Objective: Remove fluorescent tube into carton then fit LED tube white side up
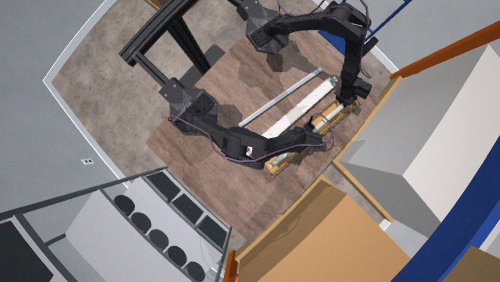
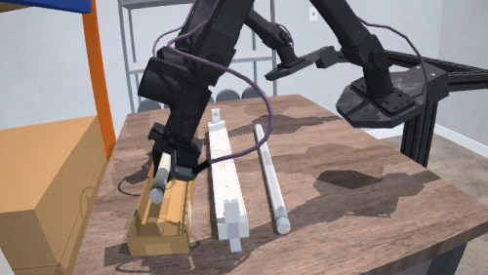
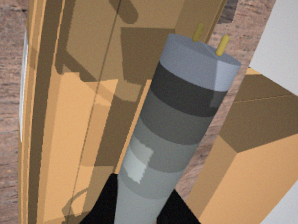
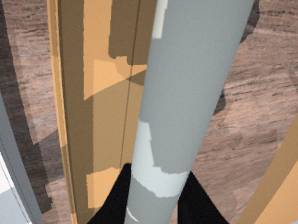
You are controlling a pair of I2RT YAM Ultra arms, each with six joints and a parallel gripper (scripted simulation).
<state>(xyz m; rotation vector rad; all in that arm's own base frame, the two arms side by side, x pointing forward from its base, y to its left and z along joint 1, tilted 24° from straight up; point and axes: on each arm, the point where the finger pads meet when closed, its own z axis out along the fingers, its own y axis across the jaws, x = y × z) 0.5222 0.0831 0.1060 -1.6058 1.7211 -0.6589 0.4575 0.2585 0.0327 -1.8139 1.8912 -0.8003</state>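
My right gripper is now 120 mm to the right of the carton, 90 mm above it and 30 mm short of it. From my right hand the other things lie so: old fluorescent tube 120 mm to the left, 20 mm ahead; LED tube 220 mm behind, 170 mm to the left, 100 mm below; grey light fixture 130 mm to the left, 100 mm behind, 60 mm below.
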